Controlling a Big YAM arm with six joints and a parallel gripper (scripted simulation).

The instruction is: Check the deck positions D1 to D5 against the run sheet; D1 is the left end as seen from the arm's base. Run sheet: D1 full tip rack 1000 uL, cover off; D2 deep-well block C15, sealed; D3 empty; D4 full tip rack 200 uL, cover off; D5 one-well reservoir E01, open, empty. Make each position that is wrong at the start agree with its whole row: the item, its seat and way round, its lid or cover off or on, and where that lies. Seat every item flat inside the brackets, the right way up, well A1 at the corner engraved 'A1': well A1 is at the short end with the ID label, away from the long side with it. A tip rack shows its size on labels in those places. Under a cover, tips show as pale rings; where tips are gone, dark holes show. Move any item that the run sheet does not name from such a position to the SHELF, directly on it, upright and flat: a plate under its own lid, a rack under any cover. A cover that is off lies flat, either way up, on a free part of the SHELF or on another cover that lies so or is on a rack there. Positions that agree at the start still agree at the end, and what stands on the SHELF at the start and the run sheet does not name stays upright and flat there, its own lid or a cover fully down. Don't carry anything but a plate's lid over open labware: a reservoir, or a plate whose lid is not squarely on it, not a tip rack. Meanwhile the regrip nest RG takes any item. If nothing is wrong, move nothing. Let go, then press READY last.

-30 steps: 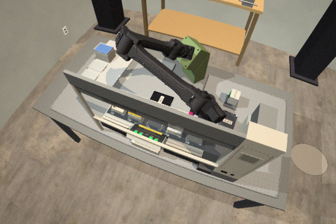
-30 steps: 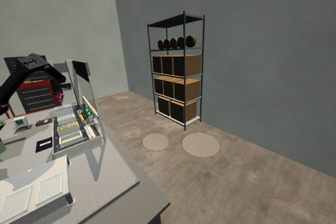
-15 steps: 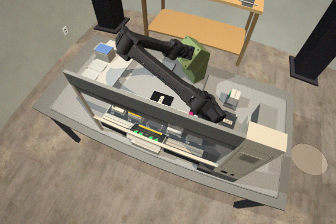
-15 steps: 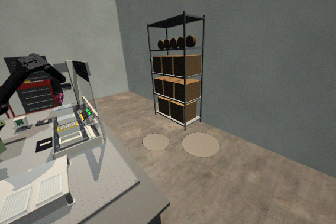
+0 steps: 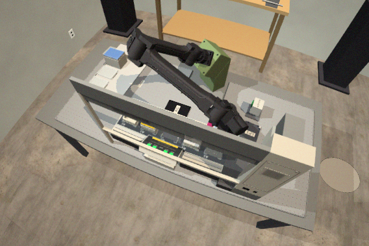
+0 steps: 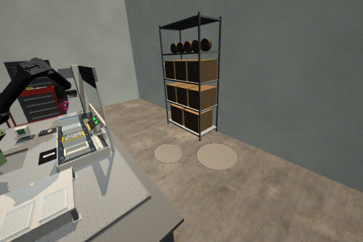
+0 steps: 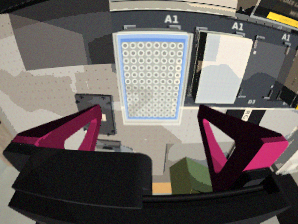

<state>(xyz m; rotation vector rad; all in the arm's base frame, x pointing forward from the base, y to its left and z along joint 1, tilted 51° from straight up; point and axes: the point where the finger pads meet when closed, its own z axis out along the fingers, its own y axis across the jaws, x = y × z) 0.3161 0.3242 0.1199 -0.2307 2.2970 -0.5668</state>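
My gripper is now 7 cm above the clear tip-rack cover. From my hand the other things lie so: yellow-labelled tip rack (37 cm to the right, 12 cm below); button box (33 cm behind, 13 cm to the left, 15 cm below); blue-labelled rack (1 cm ahead, 10 cm below).
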